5 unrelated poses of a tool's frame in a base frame.
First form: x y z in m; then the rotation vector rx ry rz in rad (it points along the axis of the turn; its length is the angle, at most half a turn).
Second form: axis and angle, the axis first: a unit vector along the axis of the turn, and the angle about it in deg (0 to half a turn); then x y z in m. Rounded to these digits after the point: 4 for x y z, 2 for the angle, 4 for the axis.
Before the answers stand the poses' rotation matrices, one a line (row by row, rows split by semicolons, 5 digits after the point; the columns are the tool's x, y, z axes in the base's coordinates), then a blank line. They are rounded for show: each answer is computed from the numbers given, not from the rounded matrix.
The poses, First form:
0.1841, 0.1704, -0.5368, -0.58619, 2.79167, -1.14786
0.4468, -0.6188, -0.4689, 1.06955, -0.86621, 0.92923
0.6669, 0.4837, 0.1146, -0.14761, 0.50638, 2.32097
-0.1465, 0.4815, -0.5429, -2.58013, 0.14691, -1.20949
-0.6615, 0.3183, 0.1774, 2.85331, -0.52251, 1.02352
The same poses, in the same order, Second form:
-0.92517 -0.32088 0.20274; -0.37069 0.64899 -0.66439; 0.08161 -0.68982 -0.71937
0.36231 -0.92340 -0.12678; 0.19121 0.20677 -0.95952; 0.91223 0.32340 0.25148
-0.71721 -0.69556 0.04254; 0.65007 -0.64581 0.40042; -0.25104 0.31484 0.91534
0.64286 0.02931 0.76542; -0.21170 -0.95355 0.21431; 0.73615 -0.29981 -0.60679
0.72116 -0.33659 0.60550; -0.29299 -0.94021 -0.17369; 0.62776 -0.05215 -0.77666

-0.1906, 0.9079, -0.3733, 176.18, 0.1841, 0.1704, -0.5368
0.6441, -0.5216, 0.5596, 95.15, 0.4468, -0.6188, -0.4689
-0.0620, 0.2128, 0.9751, 136.37, 0.6669, 0.4837, 0.1146
-0.9043, 0.0515, -0.4239, 163.48, -0.1465, 0.4815, -0.5429
0.9276, -0.1699, 0.3327, 176.24, -0.6615, 0.3183, 0.1774

